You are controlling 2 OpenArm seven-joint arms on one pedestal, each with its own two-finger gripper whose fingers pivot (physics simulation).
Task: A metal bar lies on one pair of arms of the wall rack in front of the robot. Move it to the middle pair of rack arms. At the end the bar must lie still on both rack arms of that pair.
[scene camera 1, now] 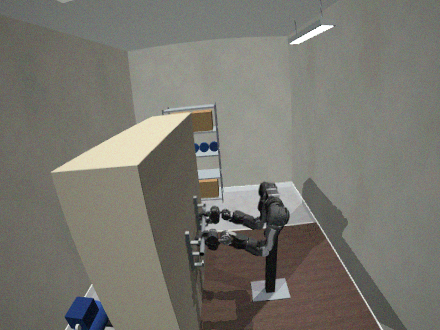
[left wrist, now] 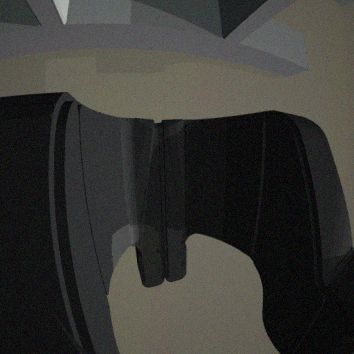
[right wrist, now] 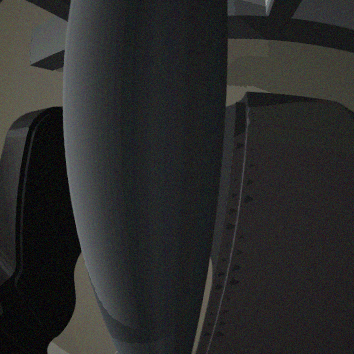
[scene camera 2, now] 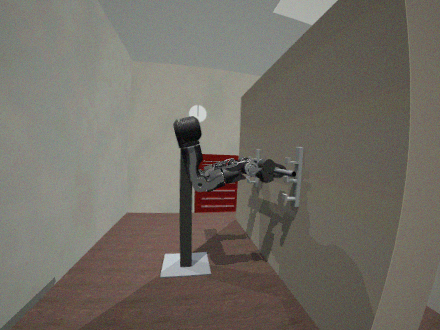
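Observation:
The metal bar (scene camera 1: 202, 246) (scene camera 2: 284, 172) lies across the front of the wall rack (scene camera 1: 189, 250) (scene camera 2: 299, 187). Its near end in each scene view is at the middle rack arm, close above or on it; contact cannot be told. In the right wrist view the bar (right wrist: 145, 150) runs large in front of the fingers. My left gripper (scene camera 1: 206, 239) (left wrist: 164, 270) is shut and empty, close to the bar in scene camera 1; the bar does not show in the left wrist view. My right gripper (scene camera 1: 207, 214) (scene camera 2: 280, 171) is shut with nothing between its fingers, at the bar; its fingertips are hidden in its wrist view.
The wall (scene camera 1: 167, 220) (scene camera 2: 340, 150) stands right behind the rack. Upper (scene camera 2: 291, 160) and lower (scene camera 2: 287, 198) rack arms stick out above and below the bar's level. The pedestal (scene camera 1: 271, 267) (scene camera 2: 185, 225) stands back from the wall. A shelf unit and a red cabinet (scene camera 2: 217, 200) stand farther off.

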